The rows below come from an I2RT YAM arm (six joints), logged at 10 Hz.
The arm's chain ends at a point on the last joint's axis. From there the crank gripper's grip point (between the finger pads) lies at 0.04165 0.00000 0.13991 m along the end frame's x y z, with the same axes.
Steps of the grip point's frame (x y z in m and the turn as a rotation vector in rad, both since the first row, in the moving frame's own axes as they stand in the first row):
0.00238, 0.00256, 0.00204, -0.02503, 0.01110, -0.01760
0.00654, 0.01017, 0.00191, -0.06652, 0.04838, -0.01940
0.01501, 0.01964, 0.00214, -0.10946, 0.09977, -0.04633
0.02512, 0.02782, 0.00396, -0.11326, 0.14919, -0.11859
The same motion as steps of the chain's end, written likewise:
0.00081, -0.00019, 0.00255, -0.02503, 0.01110, -0.01760
-0.00025, 0.00181, 0.00437, -0.06652, 0.04838, -0.01940
0.00100, 0.00686, 0.00770, -0.10946, 0.09977, -0.04633
0.00423, 0.01859, 0.01229, -0.11326, 0.14919, -0.11859

